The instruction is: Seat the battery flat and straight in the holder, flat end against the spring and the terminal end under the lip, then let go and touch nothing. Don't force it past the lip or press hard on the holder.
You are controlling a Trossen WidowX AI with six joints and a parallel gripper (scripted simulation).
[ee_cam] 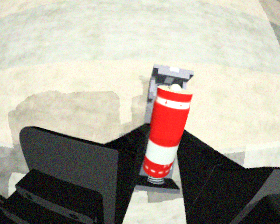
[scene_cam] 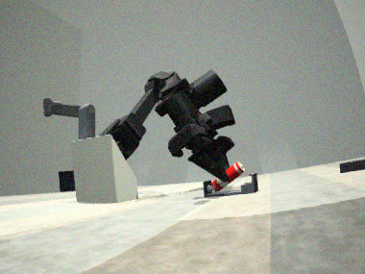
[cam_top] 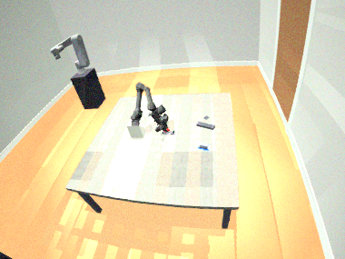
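The battery lies 10 mm above my gripper tip.
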